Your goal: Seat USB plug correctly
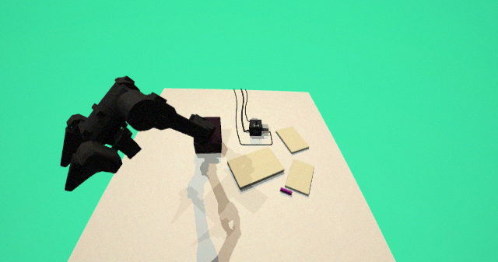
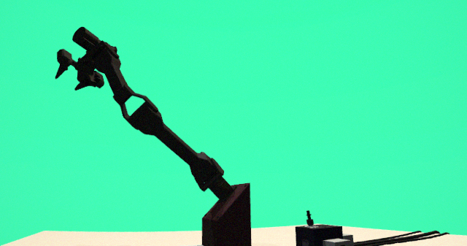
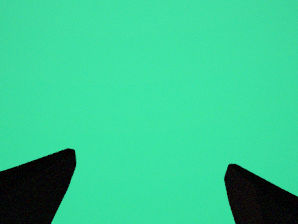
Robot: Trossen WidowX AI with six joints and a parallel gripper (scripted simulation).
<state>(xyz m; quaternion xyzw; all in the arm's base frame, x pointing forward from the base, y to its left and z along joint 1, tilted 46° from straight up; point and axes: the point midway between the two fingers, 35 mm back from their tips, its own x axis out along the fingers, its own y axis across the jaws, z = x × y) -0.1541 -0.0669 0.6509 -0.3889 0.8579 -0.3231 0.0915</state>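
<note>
My gripper tip is 570 mm to the right of the usb plug, 550 mm short of it and 430 mm above it. The rest, counted from my gripper tip: metal-rimmed socket (580 mm to the left, 550 mm ahead, 460 mm below); small purple piece (600 mm ahead, 520 mm below, 150 mm to the left).
</note>
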